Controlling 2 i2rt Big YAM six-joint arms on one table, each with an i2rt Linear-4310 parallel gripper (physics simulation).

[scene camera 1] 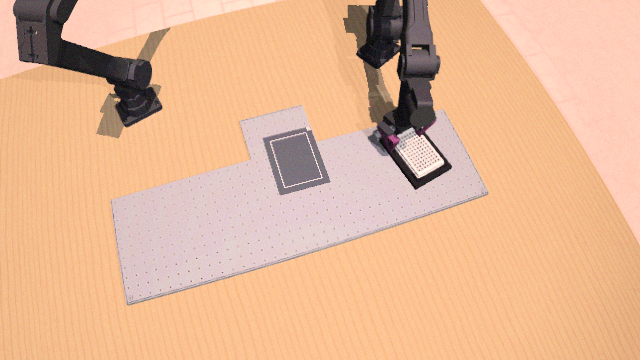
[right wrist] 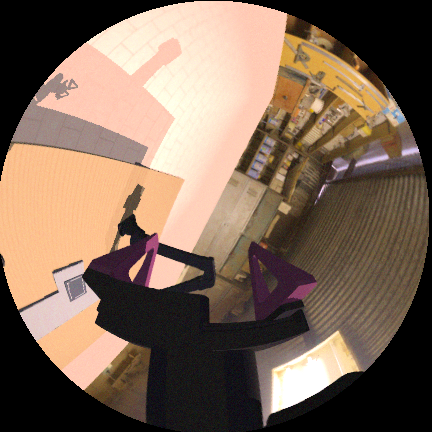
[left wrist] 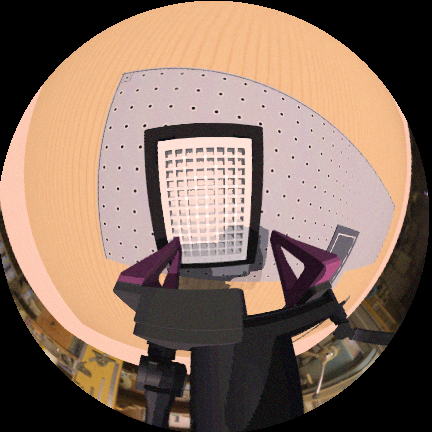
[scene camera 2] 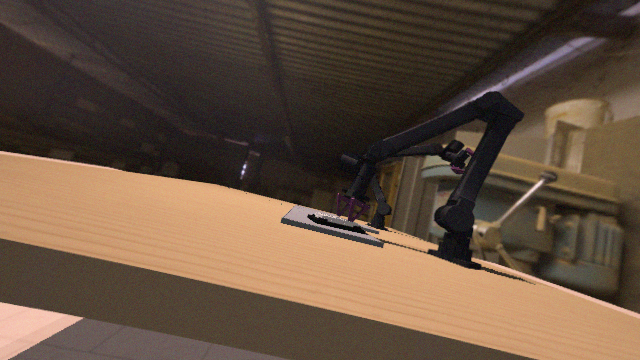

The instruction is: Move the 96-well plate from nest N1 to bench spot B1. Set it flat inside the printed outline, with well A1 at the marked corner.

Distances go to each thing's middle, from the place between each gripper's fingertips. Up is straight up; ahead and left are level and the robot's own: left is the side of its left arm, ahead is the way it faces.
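Scene:
My left hand is 3 cm to the right of the white well plate (scene camera 1: 417, 153), 3 cm short of it and 1 cm above it. There's also a dark rectangle with white outline (scene camera 1: 295, 159), and that's 27 cm to the right of my left hand, 5 cm behind it and 2 cm below it. By its middle, the dark rectangle with white outline is nearer to my left hand than to my right hand.
My right hand is 6 cm to the right of the dark rectangle with white outline, 62 cm short of it and 44 cm above it. The white well plate is 36 cm to the left of my right hand, 69 cm ahead of it and 42 cm below it. Going by their middles, the dark rectangle with white outline is the nearest to my right hand of the things named here.

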